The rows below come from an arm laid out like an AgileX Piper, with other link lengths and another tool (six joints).
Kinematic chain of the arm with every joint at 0, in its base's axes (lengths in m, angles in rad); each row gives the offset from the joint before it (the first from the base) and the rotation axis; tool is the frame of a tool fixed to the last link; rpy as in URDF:
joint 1: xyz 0 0 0.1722 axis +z
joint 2: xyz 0 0 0 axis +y
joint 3: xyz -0.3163 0 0.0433 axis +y
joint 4: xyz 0.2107 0 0.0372 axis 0.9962 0 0.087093
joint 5: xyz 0 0 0 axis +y
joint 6: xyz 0.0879 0 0.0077 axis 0.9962 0 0.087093
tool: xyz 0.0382 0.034 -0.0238 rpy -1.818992 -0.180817 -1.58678
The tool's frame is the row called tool.
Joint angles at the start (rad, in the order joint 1, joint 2, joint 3, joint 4, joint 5, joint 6):
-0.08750 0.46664 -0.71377 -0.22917 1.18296 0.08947
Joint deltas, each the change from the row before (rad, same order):
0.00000 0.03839 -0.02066 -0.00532 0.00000 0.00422
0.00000 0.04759 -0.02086 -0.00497 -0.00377 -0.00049
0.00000 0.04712 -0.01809 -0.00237 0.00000 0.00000
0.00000 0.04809 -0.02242 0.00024 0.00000 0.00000
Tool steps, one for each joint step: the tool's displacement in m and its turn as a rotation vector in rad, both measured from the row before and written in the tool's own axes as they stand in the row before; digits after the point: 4 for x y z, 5 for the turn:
0.0020 -0.0081 -0.0022 -0.01749 0.00223 -0.00087
0.0020 -0.0100 -0.0014 -0.02232 0.00294 -0.00764
0.0014 -0.0093 -0.0006 -0.02804 -0.00036 -0.00786
0.0013 -0.0102 -0.0013 -0.02460 -0.00264 -0.00685

